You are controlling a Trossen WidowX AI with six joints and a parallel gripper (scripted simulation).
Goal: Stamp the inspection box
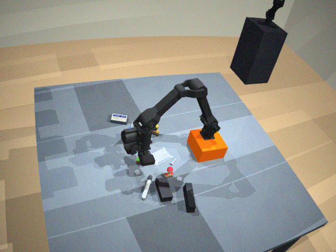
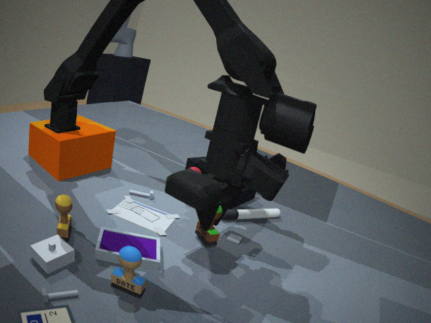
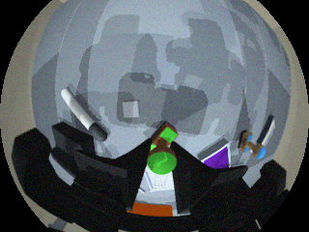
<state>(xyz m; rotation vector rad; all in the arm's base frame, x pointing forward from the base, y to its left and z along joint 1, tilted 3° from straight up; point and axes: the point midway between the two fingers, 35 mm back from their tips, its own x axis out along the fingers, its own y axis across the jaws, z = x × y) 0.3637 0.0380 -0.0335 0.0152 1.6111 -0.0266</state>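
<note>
The purple ink pad lies 50 mm behind my gripper tip, 120 mm to the right of it and 20 mm below it. From my gripper tip the other things lie so: green stamp: right at my gripper tip; then card: 110 mm behind, 20 mm to the right, 30 mm below; then white marker: 130 mm to the left, 20 mm below.
</note>
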